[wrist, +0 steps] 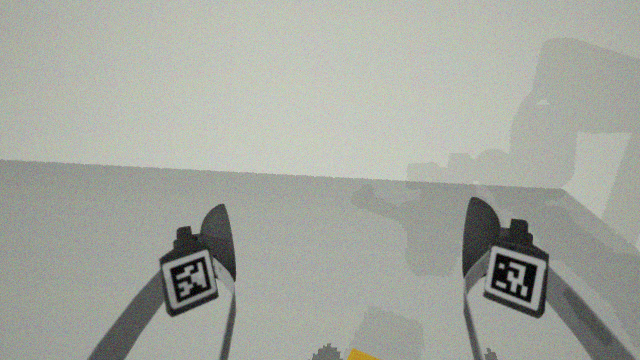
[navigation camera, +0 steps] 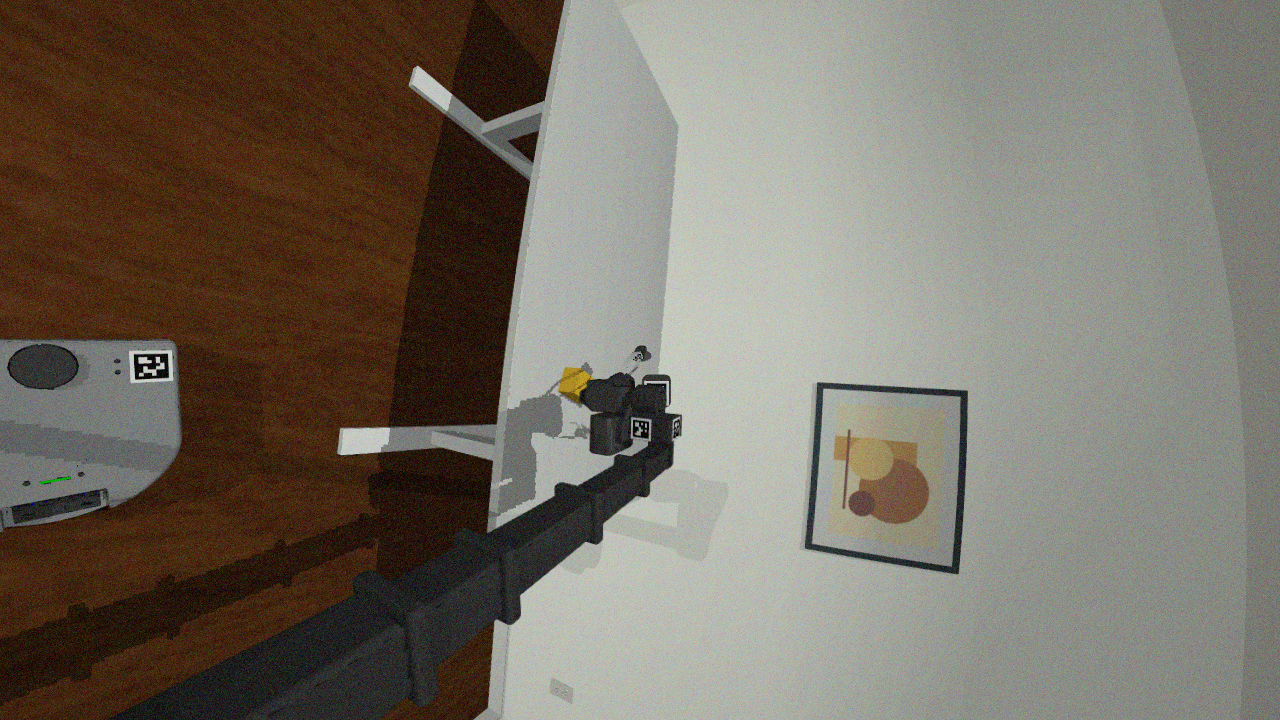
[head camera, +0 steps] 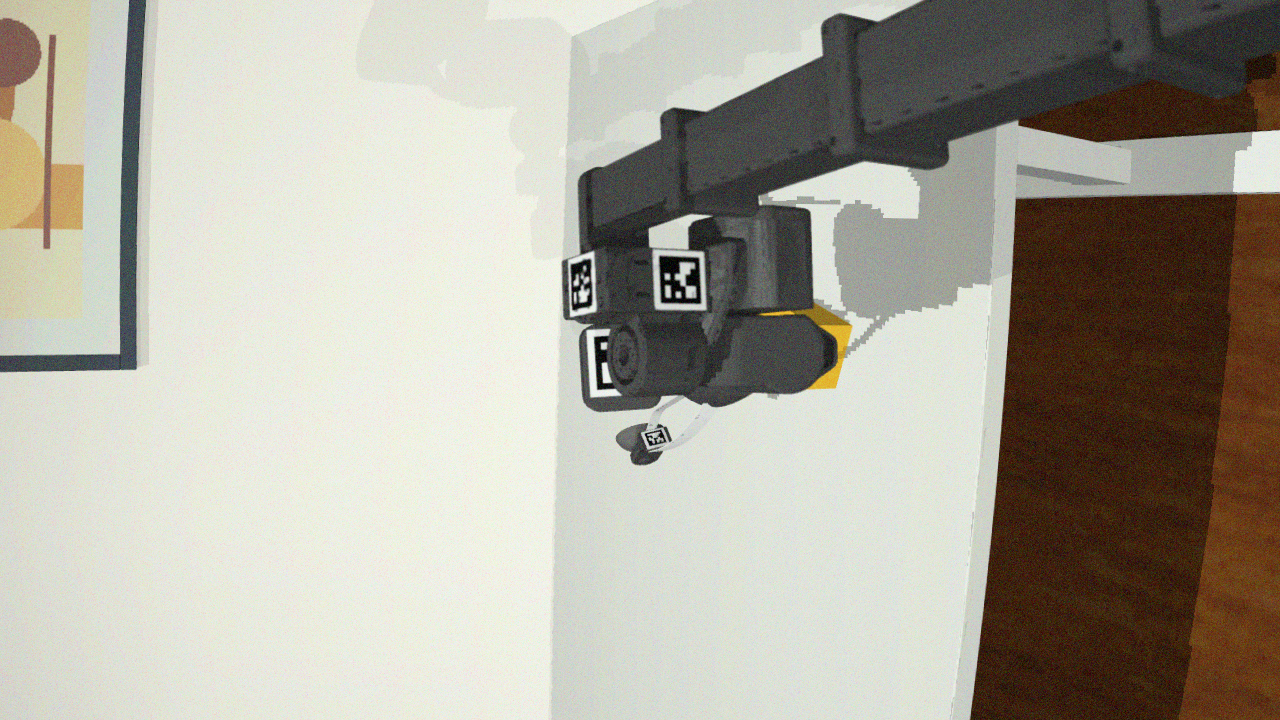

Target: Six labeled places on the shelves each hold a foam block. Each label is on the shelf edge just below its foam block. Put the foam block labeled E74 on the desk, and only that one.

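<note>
The yellow foam block (head camera: 832,358) (navigation camera: 573,383) (wrist: 362,355) rests on the white desk (head camera: 760,555) (navigation camera: 590,223) (wrist: 100,215). The wrist partly covers it in the head view, and a corner of it shows at the bottom edge of the wrist view. No label shows on it. My gripper (wrist: 345,228) is open, with its fingers wide apart and nothing between the fingertips. The fingertips are above the desk, farther toward the wall than the block. In the head view one fingertip shows below the wrist and the other is hidden.
A wall (head camera: 358,447) (navigation camera: 760,268) (wrist: 300,75) rises along the desk's far side, with a framed picture (head camera: 129,179) (navigation camera: 962,483) on it. My extended arm (head camera: 760,134) (navigation camera: 546,537) reaches over the desk. White desk legs (navigation camera: 384,438) stand on the brown wood floor (head camera: 1092,447) (navigation camera: 268,223).
</note>
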